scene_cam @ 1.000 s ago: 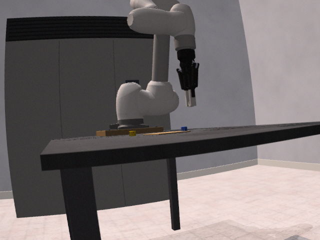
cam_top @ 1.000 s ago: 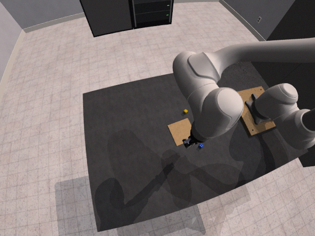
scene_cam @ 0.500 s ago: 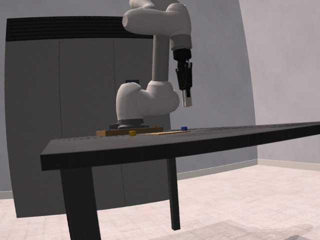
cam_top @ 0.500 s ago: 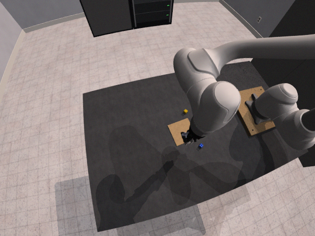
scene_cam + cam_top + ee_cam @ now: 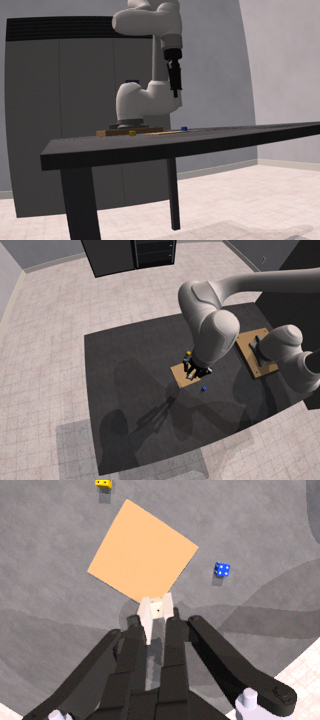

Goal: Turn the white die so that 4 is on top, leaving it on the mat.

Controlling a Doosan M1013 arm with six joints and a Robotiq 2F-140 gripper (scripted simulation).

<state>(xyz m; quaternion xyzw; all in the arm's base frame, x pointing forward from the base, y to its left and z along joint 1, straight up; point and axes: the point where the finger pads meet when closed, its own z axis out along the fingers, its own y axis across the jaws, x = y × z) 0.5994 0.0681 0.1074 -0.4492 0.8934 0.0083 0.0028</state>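
My hand is 140 mm above the tan mat, 50 mm to the left of it and 10 mm past it. Round my hand: white die: 20 mm below; blue die: 130 mm below, 90 mm behind, 60 mm to the left; yellow die: 180 mm to the right, 130 mm below, 70 mm behind.
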